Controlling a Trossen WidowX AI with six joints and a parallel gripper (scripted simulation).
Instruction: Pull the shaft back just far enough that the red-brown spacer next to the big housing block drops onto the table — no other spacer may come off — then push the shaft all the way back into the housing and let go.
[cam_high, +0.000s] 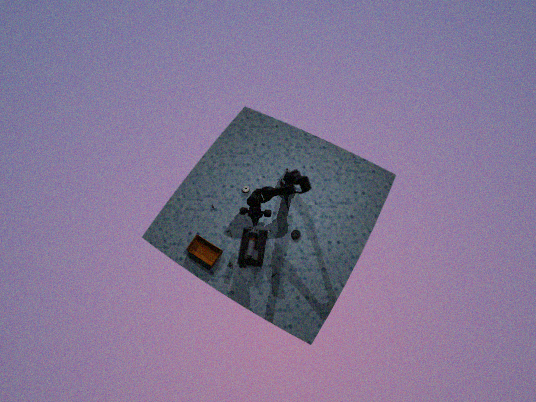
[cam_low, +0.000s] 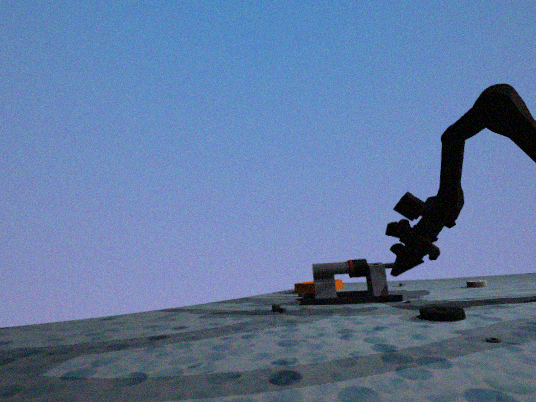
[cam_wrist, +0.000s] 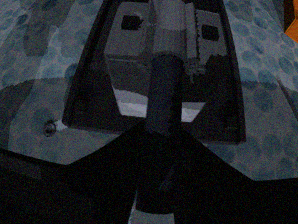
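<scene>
Now: gripper tip 40 mm short of the dark shaft, 30 mm below it and 10 mm to the right of it. From my gripper tip the other things lie so: thin dark rod: 140 mm to the right, 90 mm ahead, 50 mm below; then dark disc: 250 mm to the left, 60 mm behind, 50 mm below; then orange tray: 270 mm ahead, 230 mm to the right, 40 mm below.
</scene>
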